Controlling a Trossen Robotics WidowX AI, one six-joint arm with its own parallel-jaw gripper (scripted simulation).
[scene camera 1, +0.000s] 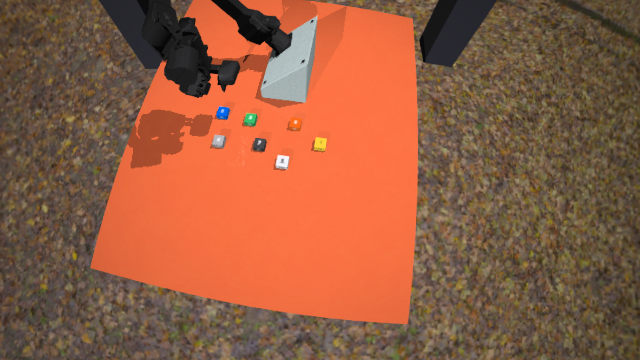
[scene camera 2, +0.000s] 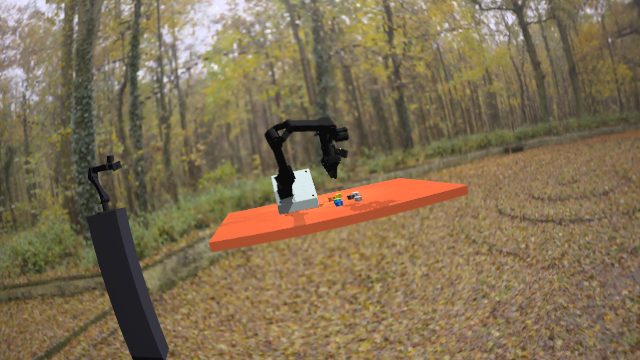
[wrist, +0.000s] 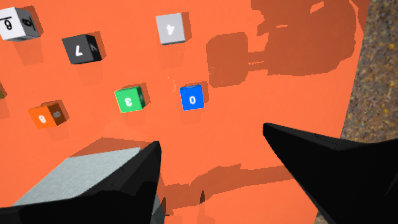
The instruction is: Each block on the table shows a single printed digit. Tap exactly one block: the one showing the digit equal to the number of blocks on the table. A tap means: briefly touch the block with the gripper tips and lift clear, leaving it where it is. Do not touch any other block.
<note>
My gripper (scene camera 1: 210,89) is open, holding nothing. Further things: a black block (wrist: 80,49) and a grey block (wrist: 170,27).
My gripper also shows in the wrist view (wrist: 212,136).
</note>
